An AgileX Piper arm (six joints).
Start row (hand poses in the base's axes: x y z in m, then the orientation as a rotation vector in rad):
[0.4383, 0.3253, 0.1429, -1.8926, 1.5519, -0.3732]
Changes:
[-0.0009, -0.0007, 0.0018, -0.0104, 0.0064, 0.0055]
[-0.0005, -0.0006, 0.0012, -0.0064, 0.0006, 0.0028]
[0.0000, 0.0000, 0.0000, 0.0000, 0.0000, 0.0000]
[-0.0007, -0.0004, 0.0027, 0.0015, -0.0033, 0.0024]
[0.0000, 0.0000, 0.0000, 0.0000, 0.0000, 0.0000]
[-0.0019, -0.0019, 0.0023, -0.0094, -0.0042, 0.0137]
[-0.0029, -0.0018, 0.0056, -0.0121, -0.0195, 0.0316]
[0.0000, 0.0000, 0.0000, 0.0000, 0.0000, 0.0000]
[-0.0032, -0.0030, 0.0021, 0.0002, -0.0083, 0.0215]
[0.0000, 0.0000, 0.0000, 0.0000, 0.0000, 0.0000]
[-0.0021, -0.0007, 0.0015, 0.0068, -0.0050, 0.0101]
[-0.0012, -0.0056, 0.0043, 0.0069, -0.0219, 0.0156]
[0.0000, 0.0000, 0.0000, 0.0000, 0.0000, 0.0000]
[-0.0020, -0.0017, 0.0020, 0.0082, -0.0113, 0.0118]
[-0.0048, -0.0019, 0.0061, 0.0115, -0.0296, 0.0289]
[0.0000, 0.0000, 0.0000, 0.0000, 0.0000, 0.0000]
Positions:
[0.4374, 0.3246, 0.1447, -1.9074, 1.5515, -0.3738]
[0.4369, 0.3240, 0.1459, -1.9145, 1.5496, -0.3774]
[0.4369, 0.3240, 0.1459, -1.9145, 1.5496, -0.3774]
[0.4362, 0.3236, 0.1486, -1.9135, 1.5449, -0.3781]
[0.4362, 0.3236, 0.1486, -1.9135, 1.5449, -0.3781]
[0.4343, 0.3217, 0.1509, -1.9283, 1.5291, -0.3838]
[0.4314, 0.3199, 0.1565, -1.9501, 1.4853, -0.3978]
[0.4314, 0.3199, 0.1565, -1.9501, 1.4853, -0.3978]
[0.4282, 0.3169, 0.1586, -1.9603, 1.4579, -0.3958]
[0.4282, 0.3169, 0.1586, -1.9603, 1.4579, -0.3958]
[0.4261, 0.3162, 0.1601, -1.9592, 1.4439, -0.3905]
[0.4249, 0.3106, 0.1644, -1.9537, 1.4136, -0.3983]
[0.4249, 0.3106, 0.1644, -1.9537, 1.4136, -0.3983]
[0.4229, 0.3089, 0.1664, -1.9494, 1.3939, -0.3969]
[0.4181, 0.3070, 0.1725, -1.9445, 1.3450, -0.4018]
[0.4181, 0.3070, 0.1725, -1.9445, 1.3450, -0.4018]

